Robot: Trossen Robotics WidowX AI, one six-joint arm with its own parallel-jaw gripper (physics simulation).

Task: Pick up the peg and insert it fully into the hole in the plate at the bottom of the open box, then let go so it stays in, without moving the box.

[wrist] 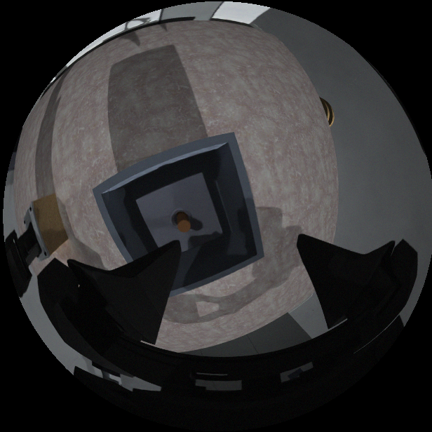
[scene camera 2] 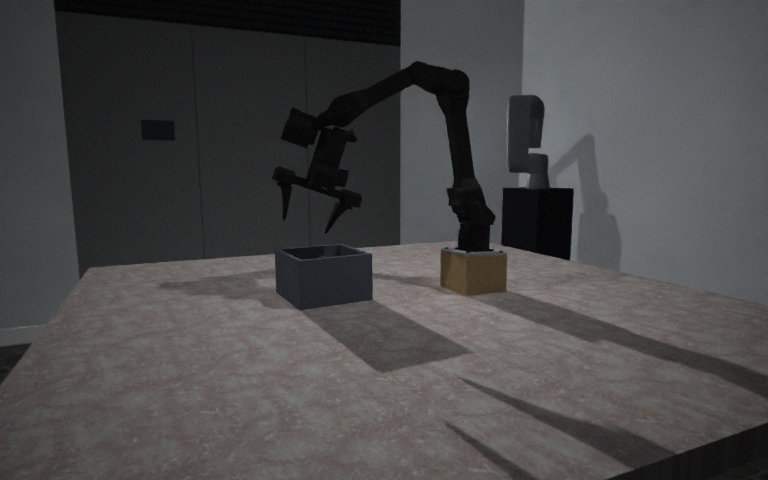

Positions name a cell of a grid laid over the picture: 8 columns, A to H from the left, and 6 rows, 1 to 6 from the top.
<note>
In view: my gripper (scene camera 2: D3), a blue-grey box (scene camera 2: D4) and a grey plate (wrist: D3).
The blue-grey box is seen too in the wrist view (wrist: E3). My gripper also shows in the wrist view (wrist: E4). Scene camera 2 does not show the grey plate, which is hidden by the blue-grey box.
</note>
